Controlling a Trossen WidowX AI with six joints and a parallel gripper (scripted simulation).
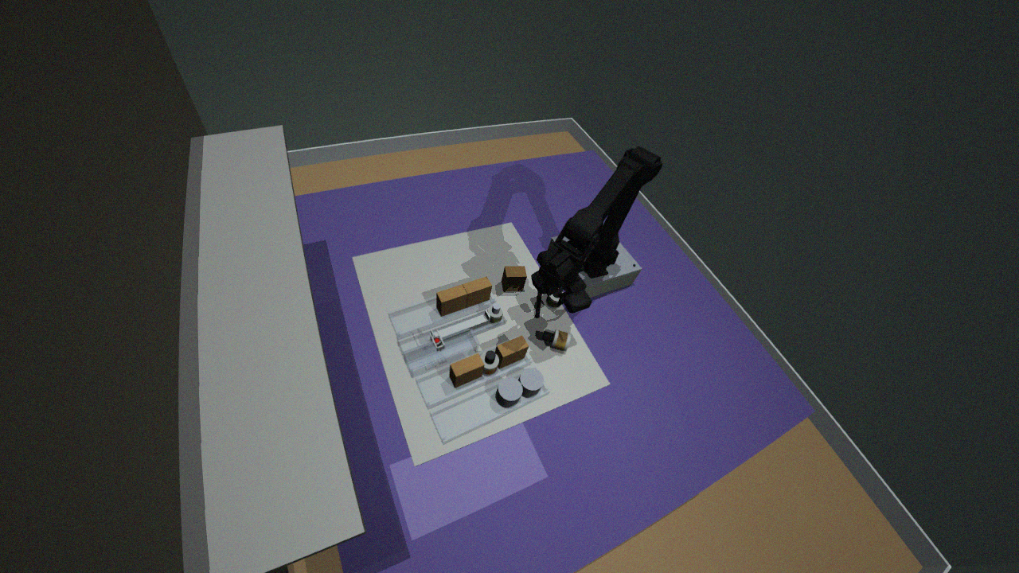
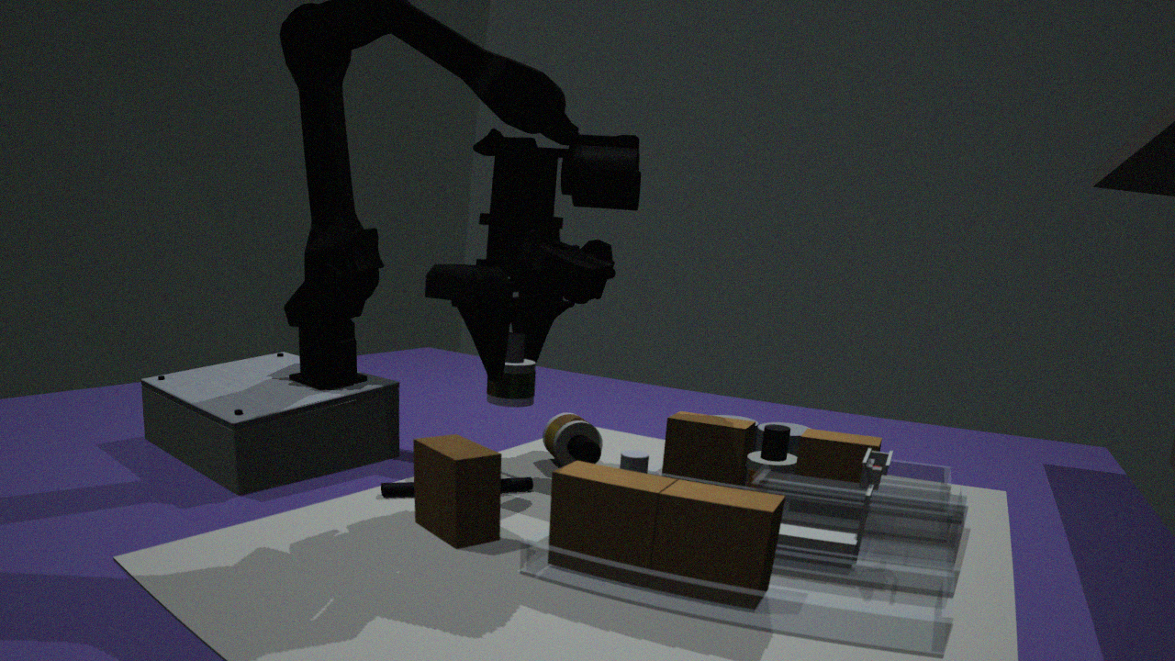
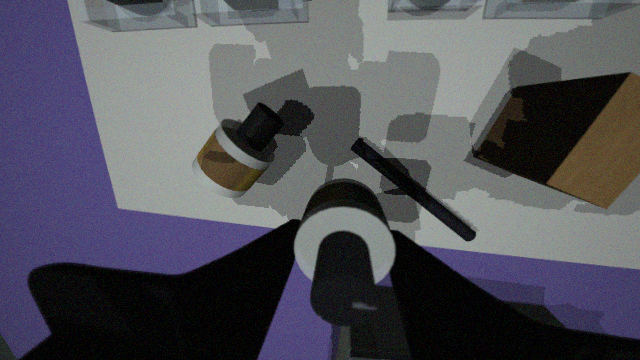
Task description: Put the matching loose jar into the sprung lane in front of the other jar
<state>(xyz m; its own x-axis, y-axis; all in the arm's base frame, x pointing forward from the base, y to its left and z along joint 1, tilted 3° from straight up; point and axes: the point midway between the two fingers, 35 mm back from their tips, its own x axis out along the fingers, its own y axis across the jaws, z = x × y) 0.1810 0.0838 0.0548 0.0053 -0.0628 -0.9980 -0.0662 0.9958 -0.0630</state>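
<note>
The brown box is 13 cm to the right of my gripper tip, 6 cm below it and 6 cm ahead of it. Also, from my gripper tip: red mark (34 cm ahead, 3 cm below, 2 cm to the left); then black rod (9 cm below, 7 cm to the right); then pusher plate (26 cm ahead, 5 cm below, 1 cm to the left).
</note>
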